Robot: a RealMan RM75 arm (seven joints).
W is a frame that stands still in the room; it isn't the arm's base.
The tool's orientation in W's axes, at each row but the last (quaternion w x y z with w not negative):
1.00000, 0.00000, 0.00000, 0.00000
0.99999, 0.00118, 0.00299, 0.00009
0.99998, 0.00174, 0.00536, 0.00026
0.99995, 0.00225, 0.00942, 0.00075
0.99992, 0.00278, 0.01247, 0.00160
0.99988, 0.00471, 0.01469, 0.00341
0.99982, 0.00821, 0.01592, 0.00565
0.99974, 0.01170, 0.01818, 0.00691
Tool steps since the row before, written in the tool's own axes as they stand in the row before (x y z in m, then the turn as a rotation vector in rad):
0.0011, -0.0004, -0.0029, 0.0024, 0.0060, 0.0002
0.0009, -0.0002, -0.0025, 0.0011, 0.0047, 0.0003
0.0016, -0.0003, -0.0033, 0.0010, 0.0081, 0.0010
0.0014, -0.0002, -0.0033, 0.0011, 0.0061, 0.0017
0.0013, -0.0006, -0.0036, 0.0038, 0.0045, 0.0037
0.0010, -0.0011, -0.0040, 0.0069, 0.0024, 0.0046
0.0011, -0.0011, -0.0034, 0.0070, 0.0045, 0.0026
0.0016, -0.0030, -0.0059, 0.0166, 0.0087, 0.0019
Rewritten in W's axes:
0.0011, -0.0004, -0.0029, 0.0024, 0.0060, 0.0002
0.0009, -0.0002, -0.0025, 0.0011, 0.0047, 0.0003
0.0016, -0.0003, -0.0033, 0.0010, 0.0081, 0.0010
0.0013, -0.0002, -0.0033, 0.0011, 0.0061, 0.0017
0.0012, -0.0006, -0.0036, 0.0039, 0.0045, 0.0036
0.0009, -0.0011, -0.0040, 0.0070, 0.0024, 0.0044
0.0010, -0.0010, -0.0035, 0.0070, 0.0045, 0.0025
0.0014, -0.0028, -0.0060, 0.0165, 0.0089, 0.0015

